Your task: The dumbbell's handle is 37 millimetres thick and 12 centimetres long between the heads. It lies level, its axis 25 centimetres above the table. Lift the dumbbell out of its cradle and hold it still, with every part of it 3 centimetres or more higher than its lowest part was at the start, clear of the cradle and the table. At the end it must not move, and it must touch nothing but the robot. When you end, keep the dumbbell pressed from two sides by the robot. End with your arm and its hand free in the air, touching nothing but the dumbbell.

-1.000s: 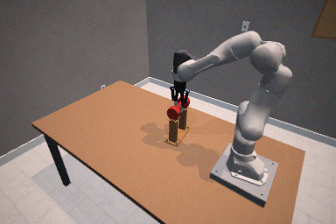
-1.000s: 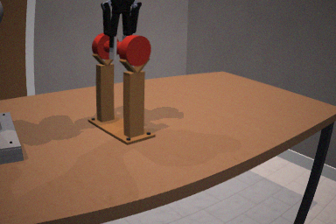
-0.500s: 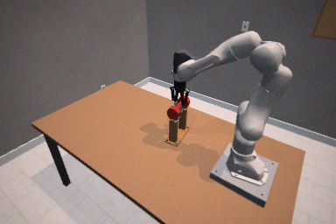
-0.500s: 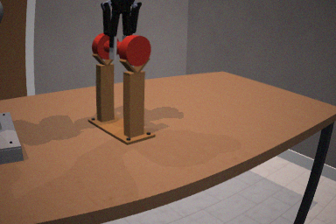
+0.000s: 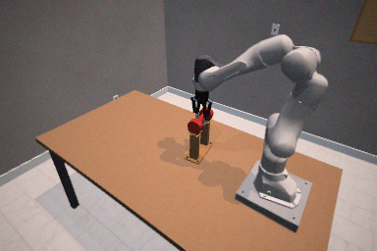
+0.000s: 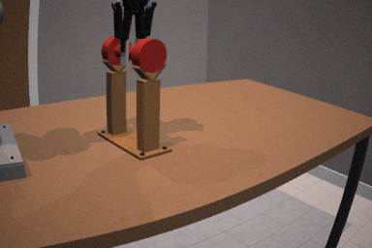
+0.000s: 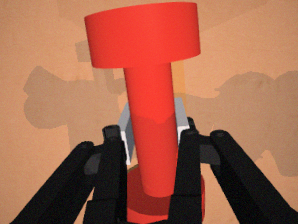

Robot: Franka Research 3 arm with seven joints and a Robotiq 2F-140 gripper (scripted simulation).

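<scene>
Now: the cradle 14 cm below my hand. The rest, counted from my hand: red dumbbell (right at my hand).
</scene>
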